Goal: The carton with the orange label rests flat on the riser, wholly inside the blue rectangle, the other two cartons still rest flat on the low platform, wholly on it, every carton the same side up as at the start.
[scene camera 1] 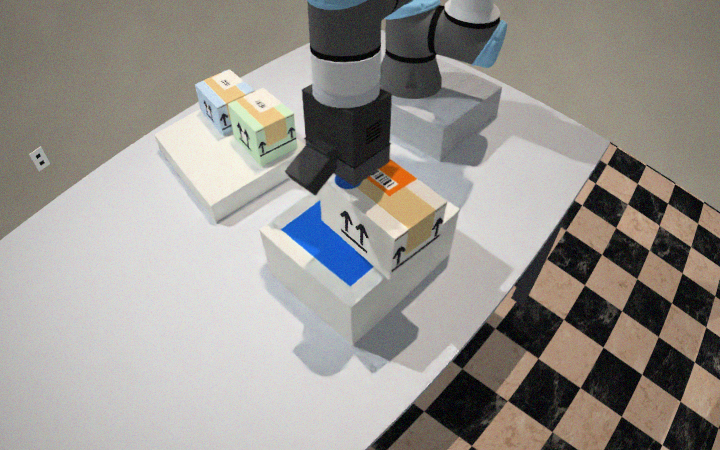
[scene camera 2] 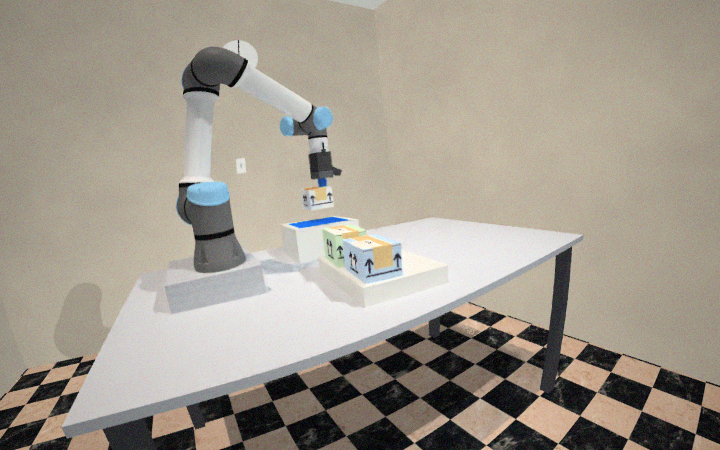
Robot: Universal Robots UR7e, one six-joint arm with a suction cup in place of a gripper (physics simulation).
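Pixels of known places: hand, its tool point: (scene camera 1: 348,187) (scene camera 2: 323,190); arm's base, origin of its link: (scene camera 1: 409,82) (scene camera 2: 220,264).
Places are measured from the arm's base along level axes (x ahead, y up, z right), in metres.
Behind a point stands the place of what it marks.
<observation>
The white carton with the orange label (scene camera 1: 403,206) @[x 0.447, y 0.170, z -0.333 m] (scene camera 2: 318,197) @[x 0.424, y 0.132, z -0.225 m] hangs upright from my suction gripper (scene camera 1: 347,181) @[x 0.460, y 0.158, z -0.252 m] (scene camera 2: 322,183), which is shut on its top near one edge. In the scene camera 2 view a gap shows between the carton and the riser (scene camera 1: 307,281) @[x 0.537, y 0.008, z -0.237 m] (scene camera 2: 301,243) @[x 0.301, y -0.013, z -0.131 m]. The blue rectangle (scene camera 1: 331,244) @[x 0.478, y 0.037, z -0.231 m] (scene camera 2: 318,222) @[x 0.409, y 0.037, z -0.216 m] lies on the riser's top; the carton hides part of it in the scene camera 1 view. The green carton (scene camera 1: 263,130) @[x 0.382, y 0.050, z 0.051 m] (scene camera 2: 335,246) @[x 0.295, y 0.024, z 0.162 m] and the light blue carton (scene camera 1: 212,106) @[x 0.391, y 0.033, z 0.237 m] (scene camera 2: 373,260) @[x 0.304, y 0.017, z 0.333 m] stand upright on the low platform (scene camera 1: 207,169) @[x 0.482, y -0.035, z 0.139 m] (scene camera 2: 408,286) @[x 0.383, y -0.061, z 0.352 m], side by side.
The arm's base stands on a grey block (scene camera 1: 467,116) @[x 0.007, y -0.008, z -0.170 m] (scene camera 2: 217,291) @[x -0.026, y -0.048, z 0.094 m] at one end of the table (scene camera 1: 132,318) @[x 0.794, y -0.083, z -0.015 m] (scene camera 2: 212,350) @[x -0.070, y -0.083, z 0.340 m]. The low platform is beside the riser, with a gap between them. The table's edge borders a checkered floor (scene camera 1: 610,318) (scene camera 2: 424,382).
</observation>
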